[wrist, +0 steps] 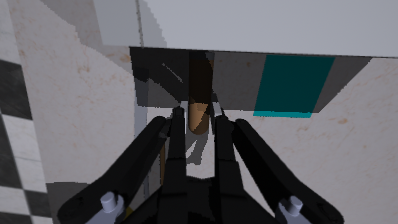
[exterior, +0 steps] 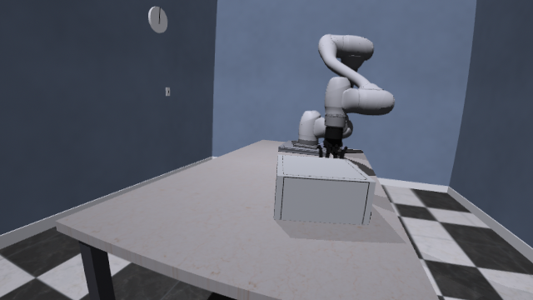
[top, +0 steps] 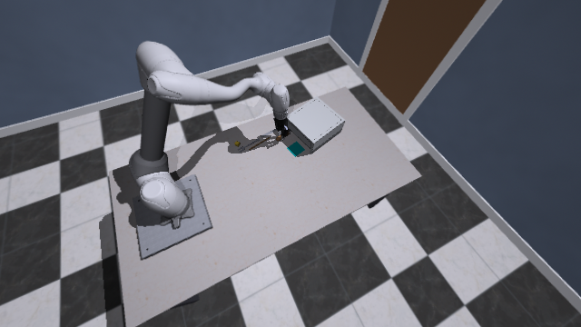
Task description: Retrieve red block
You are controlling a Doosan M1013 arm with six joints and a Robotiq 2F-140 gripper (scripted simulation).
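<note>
My hand is 120 mm to the left of the teal square, 70 mm short of it and 40 mm above it. Round my hand: grey bar: 70 mm to the left, 60 mm behind, 40 mm below; thin brown stick: 160 mm behind, 40 mm below; hook tool: 130 mm ahead, 30 mm below, 10 mm to the left.
</note>
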